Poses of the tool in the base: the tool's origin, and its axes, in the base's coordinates. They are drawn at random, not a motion.
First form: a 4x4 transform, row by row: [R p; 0 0 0 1], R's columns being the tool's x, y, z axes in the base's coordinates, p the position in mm. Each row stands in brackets.
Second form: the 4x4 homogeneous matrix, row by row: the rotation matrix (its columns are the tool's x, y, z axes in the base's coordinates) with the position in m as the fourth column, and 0 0 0 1 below. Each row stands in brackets. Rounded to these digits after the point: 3 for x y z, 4 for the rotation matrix.
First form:
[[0.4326 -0.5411 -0.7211 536], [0.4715 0.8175 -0.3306 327], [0.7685 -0.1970 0.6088 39], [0 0 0 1]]
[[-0.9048 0.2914 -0.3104 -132], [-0.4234 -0.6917 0.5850 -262], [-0.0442 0.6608 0.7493 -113], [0 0 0 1]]
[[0.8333 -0.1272 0.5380 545], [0.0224 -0.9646 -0.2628 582], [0.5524 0.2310 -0.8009 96], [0 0 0 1]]
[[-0.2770 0.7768 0.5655 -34], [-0.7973 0.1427 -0.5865 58], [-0.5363 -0.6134 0.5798 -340], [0 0 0 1]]
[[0.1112 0.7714 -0.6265 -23], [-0.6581 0.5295 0.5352 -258], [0.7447 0.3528 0.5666 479], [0 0 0 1]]
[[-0.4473 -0.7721 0.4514 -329], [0.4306 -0.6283 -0.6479 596], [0.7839 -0.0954 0.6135 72], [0 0 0 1]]
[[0.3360 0.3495 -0.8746 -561], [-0.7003 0.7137 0.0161 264], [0.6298 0.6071 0.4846 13], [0 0 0 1]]
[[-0.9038 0.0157 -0.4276 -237], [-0.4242 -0.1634 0.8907 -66], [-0.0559 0.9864 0.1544 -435], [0 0 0 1]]
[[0.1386 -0.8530 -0.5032 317], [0.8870 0.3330 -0.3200 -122], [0.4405 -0.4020 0.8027 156], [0 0 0 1]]
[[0.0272 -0.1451 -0.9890 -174], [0.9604 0.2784 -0.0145 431], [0.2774 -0.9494 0.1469 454], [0 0 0 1]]
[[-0.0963 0.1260 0.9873 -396], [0.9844 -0.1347 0.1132 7], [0.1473 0.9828 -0.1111 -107], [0 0 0 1]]
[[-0.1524 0.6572 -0.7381 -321], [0.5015 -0.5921 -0.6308 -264], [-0.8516 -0.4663 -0.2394 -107], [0 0 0 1]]
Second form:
[[0.4326 -0.5411 -0.7211 0.536], [0.4715 0.8175 -0.3306 0.327], [0.7685 -0.1970 0.6088 0.039], [0 0 0 1]]
[[-0.9048 0.2914 -0.3104 -0.132], [-0.4234 -0.6917 0.5850 -0.262], [-0.0442 0.6608 0.7493 -0.113], [0 0 0 1]]
[[0.8333 -0.1272 0.5380 0.545], [0.0224 -0.9646 -0.2628 0.582], [0.5524 0.2310 -0.8009 0.096], [0 0 0 1]]
[[-0.2770 0.7768 0.5655 -0.034], [-0.7973 0.1427 -0.5865 0.058], [-0.5363 -0.6134 0.5798 -0.340], [0 0 0 1]]
[[0.1112 0.7714 -0.6265 -0.023], [-0.6581 0.5295 0.5352 -0.258], [0.7447 0.3528 0.5666 0.479], [0 0 0 1]]
[[-0.4473 -0.7721 0.4514 -0.329], [0.4306 -0.6283 -0.6479 0.596], [0.7839 -0.0954 0.6135 0.072], [0 0 0 1]]
[[0.3360 0.3495 -0.8746 -0.561], [-0.7003 0.7137 0.0161 0.264], [0.6298 0.6071 0.4846 0.013], [0 0 0 1]]
[[-0.9038 0.0157 -0.4276 -0.237], [-0.4242 -0.1634 0.8907 -0.066], [-0.0559 0.9864 0.1544 -0.435], [0 0 0 1]]
[[0.1386 -0.8530 -0.5032 0.317], [0.8870 0.3330 -0.3200 -0.122], [0.4405 -0.4020 0.8027 0.156], [0 0 0 1]]
[[0.0272 -0.1451 -0.9890 -0.174], [0.9604 0.2784 -0.0145 0.431], [0.2774 -0.9494 0.1469 0.454], [0 0 0 1]]
[[-0.0963 0.1260 0.9873 -0.396], [0.9844 -0.1347 0.1132 0.007], [0.1473 0.9828 -0.1111 -0.107], [0 0 0 1]]
[[-0.1524 0.6572 -0.7381 -0.321], [0.5015 -0.5921 -0.6308 -0.264], [-0.8516 -0.4663 -0.2394 -0.107], [0 0 0 1]]

